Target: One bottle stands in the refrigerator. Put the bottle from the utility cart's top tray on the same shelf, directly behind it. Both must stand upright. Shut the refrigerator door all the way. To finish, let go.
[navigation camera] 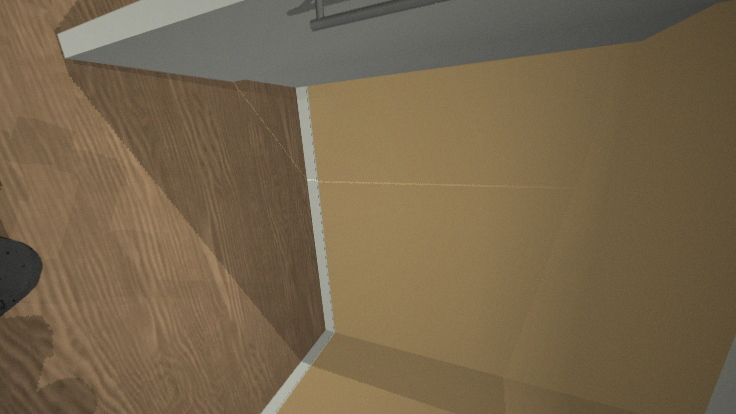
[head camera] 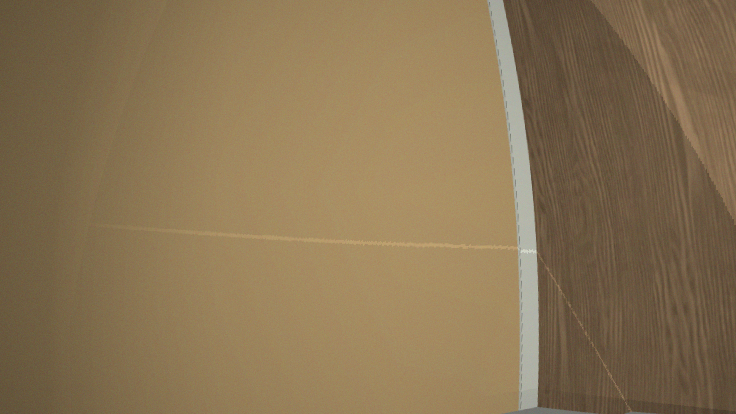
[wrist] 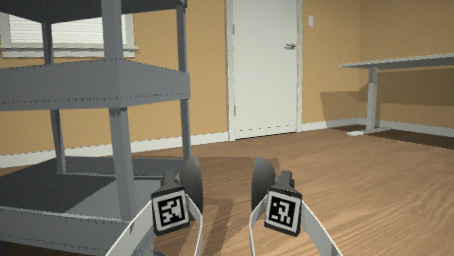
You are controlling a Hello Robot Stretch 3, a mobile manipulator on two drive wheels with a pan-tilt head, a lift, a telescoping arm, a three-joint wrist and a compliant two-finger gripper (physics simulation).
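Places are measured from the robot's base along level axes (x ahead, y left, z up), in metres.
Pixels of known places: gripper, between the fingertips: (wrist: 227, 175).
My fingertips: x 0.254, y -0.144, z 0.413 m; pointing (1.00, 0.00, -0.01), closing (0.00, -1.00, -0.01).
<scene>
Ahead of a thing's pixels: the offset from my fingertips to its top centre. "spot": to the spot under its first point. Level surfaces: height alone.
My gripper (wrist: 227, 175) is open in the wrist view, with no object between its two dark fingertips. The grey utility cart (wrist: 150, 82) stands ahead and to the left of it. The underside of its top tray {spot: dz +0.361, dx +0.620, dy +0.514 m} (wrist: 75, 7) shows at the upper left; what stands on that tray is out of view. The grey refrigerator door (navigation camera: 231, 56), with its dark bar handle {spot: dz +0.642, dx -0.653, dy -0.327 m} (navigation camera: 380, 11), crosses the top of the navigation view. Its far part is cut off, so I cannot tell how far it stands open. Neither bottle nor the refrigerator's shelves show.
A tan wall (head camera: 308, 154) (navigation camera: 437, 231) with a white baseboard (head camera: 524, 205) meets the wooden floor {dz -0.413 m} (head camera: 607, 205) (navigation camera: 180, 283) (wrist: 350, 200). In the wrist view a white room door (wrist: 265, 75) is at the back and a table {dz +0.282 m} (wrist: 410, 62) at the right.
</scene>
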